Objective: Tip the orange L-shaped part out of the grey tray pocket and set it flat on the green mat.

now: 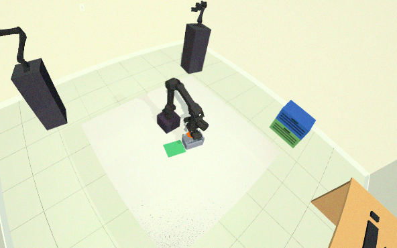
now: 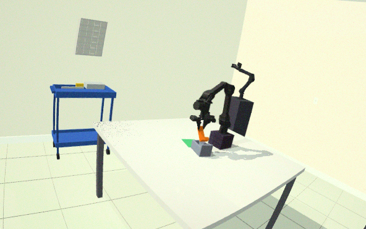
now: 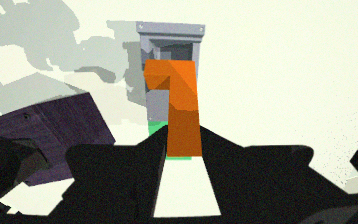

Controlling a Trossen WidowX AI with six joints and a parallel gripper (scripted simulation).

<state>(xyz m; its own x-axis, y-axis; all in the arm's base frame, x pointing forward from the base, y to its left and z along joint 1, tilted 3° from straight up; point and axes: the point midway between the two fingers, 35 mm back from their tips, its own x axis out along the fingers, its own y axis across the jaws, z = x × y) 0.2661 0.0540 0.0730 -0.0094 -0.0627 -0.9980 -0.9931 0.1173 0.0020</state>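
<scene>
My gripper tip is now 30 mm past the green mat, 110 mm to the left of it and 170 mm above it. The rest, counted from my gripper tip: orange L-shaped part: 10 mm behind, 30 mm to the left, 30 mm below.
</scene>
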